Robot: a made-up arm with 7 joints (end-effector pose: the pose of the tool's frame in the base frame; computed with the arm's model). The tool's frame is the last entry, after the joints. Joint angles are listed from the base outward.
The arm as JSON. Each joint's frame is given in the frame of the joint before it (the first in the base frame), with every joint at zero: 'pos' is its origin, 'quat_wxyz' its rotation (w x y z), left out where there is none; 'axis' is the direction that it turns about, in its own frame. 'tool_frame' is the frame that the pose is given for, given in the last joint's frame.
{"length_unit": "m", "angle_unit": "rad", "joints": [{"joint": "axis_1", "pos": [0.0, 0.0, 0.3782], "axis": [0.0, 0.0, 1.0]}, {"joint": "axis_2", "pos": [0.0, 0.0, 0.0], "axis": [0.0, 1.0, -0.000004]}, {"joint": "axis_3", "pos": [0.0, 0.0, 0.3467], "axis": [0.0, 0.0, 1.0]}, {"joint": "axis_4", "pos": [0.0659, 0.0, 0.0], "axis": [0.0, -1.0, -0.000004]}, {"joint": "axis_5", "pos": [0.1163, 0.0, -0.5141], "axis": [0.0, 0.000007, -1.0]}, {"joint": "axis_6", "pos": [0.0, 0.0, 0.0], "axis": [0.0, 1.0, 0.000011]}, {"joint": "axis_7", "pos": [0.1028, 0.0, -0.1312], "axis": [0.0, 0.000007, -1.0]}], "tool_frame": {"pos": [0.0, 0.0, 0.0], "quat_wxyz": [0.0, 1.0, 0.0, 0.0]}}
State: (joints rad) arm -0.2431 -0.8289 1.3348 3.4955 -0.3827 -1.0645 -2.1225
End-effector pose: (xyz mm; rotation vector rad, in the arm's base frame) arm -682.2 -172.1 753.3 -0.8529 -2.0344 1.5414
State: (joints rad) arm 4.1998 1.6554 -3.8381 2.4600 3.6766 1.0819 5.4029
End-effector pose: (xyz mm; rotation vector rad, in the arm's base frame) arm -267.4 -987.3 541.7 2.0483 -0.7878 0.0549
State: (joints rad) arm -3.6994 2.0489 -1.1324 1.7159 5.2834 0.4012 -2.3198
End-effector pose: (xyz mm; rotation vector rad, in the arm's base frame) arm 26.1 727.0 -188.2 -1.7256 0.0182 -1.0030
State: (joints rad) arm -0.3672 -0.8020 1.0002 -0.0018 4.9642 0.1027 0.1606
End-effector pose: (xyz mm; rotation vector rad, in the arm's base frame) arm 309.4 114.0 190.4 1.4535 1.7555 0.2366
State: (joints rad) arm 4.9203 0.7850 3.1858 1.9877 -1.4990 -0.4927 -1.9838
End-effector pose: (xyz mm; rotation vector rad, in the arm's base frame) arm -149.1 -146.7 1252.8 -0.5904 -0.3295 1.5042
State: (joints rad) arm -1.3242 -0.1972 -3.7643 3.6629 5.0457 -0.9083 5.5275
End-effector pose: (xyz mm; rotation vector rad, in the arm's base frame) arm -305.4 -118.8 1107.4 -1.1468 -0.8162 1.9155
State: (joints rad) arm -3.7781 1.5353 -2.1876 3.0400 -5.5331 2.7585 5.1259
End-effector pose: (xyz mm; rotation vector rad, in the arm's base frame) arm -542.8 572.4 382.7 0.5512 1.6185 -0.0124
